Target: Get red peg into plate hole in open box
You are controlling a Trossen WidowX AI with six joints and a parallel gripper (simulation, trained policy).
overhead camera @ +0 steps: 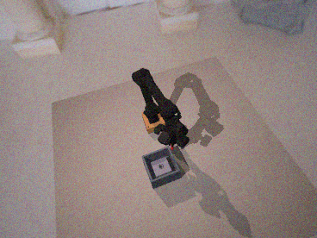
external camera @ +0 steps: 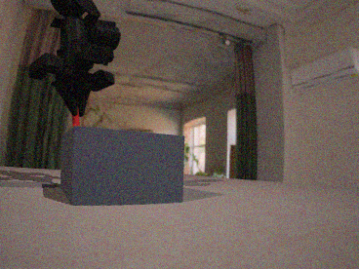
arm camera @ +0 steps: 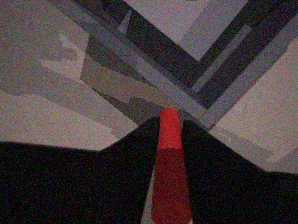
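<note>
The grey box is 11 cm below my gripper tip, 8 cm to the right of it and 6 cm ahead of it. From my gripper tip the other things lie so: red peg 1 cm to the left, 1 cm behind, 1 cm above.
</note>
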